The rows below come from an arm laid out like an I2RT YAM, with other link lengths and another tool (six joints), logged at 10 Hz.
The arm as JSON. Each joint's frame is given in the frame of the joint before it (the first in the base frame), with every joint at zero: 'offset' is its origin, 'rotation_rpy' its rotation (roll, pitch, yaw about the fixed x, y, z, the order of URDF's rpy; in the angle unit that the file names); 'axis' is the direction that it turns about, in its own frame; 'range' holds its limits. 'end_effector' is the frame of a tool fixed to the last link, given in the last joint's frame.
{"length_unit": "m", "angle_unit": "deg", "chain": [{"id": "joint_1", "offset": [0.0, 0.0, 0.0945], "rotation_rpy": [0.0, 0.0, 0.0], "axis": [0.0, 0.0, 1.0], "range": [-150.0, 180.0]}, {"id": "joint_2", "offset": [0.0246, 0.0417, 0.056], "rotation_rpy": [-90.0, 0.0, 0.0], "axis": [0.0, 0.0, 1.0], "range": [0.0, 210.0]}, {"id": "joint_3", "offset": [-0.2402, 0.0, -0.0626], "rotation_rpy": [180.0, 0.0, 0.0], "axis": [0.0, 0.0, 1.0], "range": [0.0, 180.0]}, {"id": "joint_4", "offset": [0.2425, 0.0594, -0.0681], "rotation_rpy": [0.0, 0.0, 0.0], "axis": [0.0, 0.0, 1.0], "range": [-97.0, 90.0]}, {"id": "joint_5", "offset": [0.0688, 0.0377, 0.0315], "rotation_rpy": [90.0, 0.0, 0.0], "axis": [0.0, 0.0, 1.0], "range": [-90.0, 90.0]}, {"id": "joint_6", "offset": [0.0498, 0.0, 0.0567], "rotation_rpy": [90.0, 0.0, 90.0], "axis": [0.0, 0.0, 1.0], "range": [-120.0, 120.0]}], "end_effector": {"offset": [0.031, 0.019, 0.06], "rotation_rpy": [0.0, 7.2, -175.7]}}
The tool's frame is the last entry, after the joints.
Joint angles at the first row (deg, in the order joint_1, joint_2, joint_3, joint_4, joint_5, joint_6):
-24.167 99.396 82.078 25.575 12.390 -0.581
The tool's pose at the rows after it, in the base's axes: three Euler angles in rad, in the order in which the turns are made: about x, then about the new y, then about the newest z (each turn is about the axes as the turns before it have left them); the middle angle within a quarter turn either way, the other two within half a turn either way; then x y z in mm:
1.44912 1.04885 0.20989 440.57 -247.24 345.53
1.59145 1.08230 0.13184 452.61 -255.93 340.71
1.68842 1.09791 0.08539 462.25 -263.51 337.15
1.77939 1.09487 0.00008 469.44 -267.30 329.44
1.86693 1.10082 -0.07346 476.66 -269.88 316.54
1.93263 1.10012 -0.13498 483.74 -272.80 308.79
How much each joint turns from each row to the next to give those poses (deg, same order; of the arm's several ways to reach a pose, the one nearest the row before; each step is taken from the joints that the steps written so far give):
-0.996 4.562 6.399 -7.342 -0.676 2.083
-0.958 3.849 7.125 -7.673 -2.733 2.918
-0.729 3.513 6.022 -5.297 -1.828 2.269
-0.044 2.757 3.579 -3.171 -0.211 -0.262
-0.088 2.453 2.002 -1.725 -0.932 0.199
-0.017 2.550 2.979 -2.046 -0.465 -0.221

